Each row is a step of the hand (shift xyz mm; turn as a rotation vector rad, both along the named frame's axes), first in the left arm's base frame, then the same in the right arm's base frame.
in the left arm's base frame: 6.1 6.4 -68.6 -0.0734 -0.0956 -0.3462
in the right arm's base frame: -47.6 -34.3 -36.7 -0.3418 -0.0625 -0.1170
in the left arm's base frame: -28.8 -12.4 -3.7 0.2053 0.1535 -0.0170
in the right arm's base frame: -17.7 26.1 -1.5 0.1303 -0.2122 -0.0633
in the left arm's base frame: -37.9 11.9 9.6 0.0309 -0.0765 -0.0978
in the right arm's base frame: 4.2 36.7 -17.6 -0.1115 -0.0580 0.0241
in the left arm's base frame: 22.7 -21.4 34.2 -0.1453 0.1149 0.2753
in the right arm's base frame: 20.0 -3.9 41.6 0.2402 0.2289 -0.0064
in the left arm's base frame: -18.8 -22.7 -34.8 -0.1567 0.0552 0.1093
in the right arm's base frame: -45.0 5.7 -5.0 0.0746 0.1792 -0.0434
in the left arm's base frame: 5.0 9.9 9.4 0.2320 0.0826 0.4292
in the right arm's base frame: 14.3 -2.0 -1.7 0.4404 -0.0454 0.2211
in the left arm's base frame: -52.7 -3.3 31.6 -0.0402 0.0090 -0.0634
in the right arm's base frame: 8.5 61.0 0.5 -0.0544 0.0094 -0.0517
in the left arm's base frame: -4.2 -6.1 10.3 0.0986 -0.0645 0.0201
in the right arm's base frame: 3.3 8.8 8.5 0.0044 -0.0727 0.0948
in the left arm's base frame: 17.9 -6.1 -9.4 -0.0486 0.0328 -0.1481
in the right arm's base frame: -6.0 -19.2 6.3 -0.1081 -0.0206 -0.1151
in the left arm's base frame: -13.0 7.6 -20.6 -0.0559 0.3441 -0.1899
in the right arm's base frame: -14.9 2.4 -20.5 0.0379 -0.0708 -0.3888
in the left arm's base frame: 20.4 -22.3 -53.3 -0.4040 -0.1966 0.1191
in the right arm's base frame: -48.6 -37.3 -1.3 -0.1293 0.4390 0.0815
